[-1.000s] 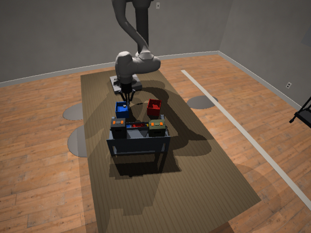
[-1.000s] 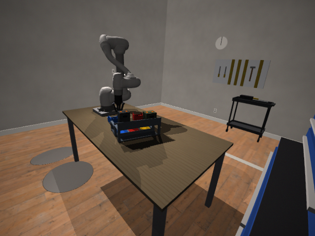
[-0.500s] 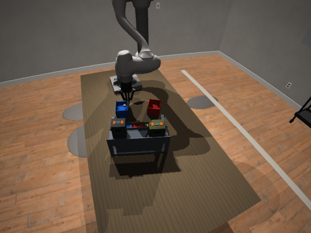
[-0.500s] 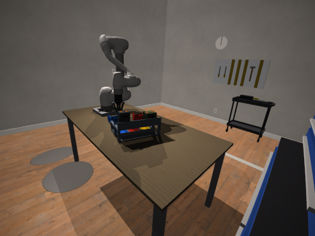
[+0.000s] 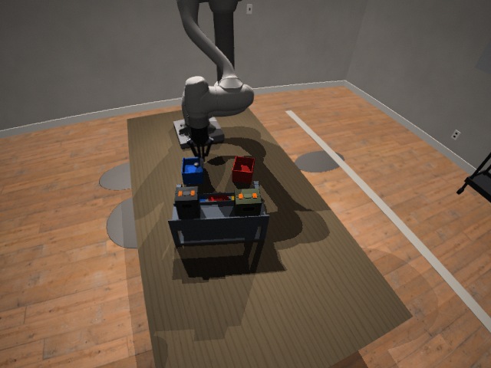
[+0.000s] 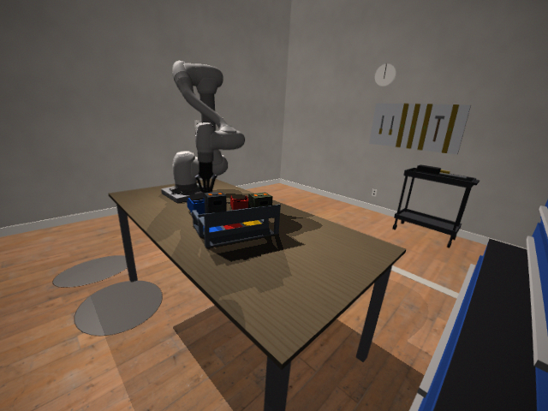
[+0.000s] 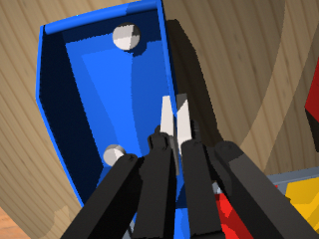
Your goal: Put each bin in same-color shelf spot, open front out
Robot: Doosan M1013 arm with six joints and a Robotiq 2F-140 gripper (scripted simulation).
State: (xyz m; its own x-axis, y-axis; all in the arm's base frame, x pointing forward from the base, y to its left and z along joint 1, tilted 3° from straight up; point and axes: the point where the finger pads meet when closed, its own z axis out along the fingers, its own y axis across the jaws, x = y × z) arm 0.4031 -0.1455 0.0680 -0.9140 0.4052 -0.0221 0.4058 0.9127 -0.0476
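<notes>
My hand is 4 cm to the left of the blue bin, 4 cm above it and 2 cm past it. From my hand the other things lie so: green toolbox: 38 cm ahead, 5 cm above, 2 cm to the left; red bin: 21 cm to the left, 7 cm ahead, 6 cm below; dark box: 28 cm ahead, 18 cm to the right, 6 cm above.
</notes>
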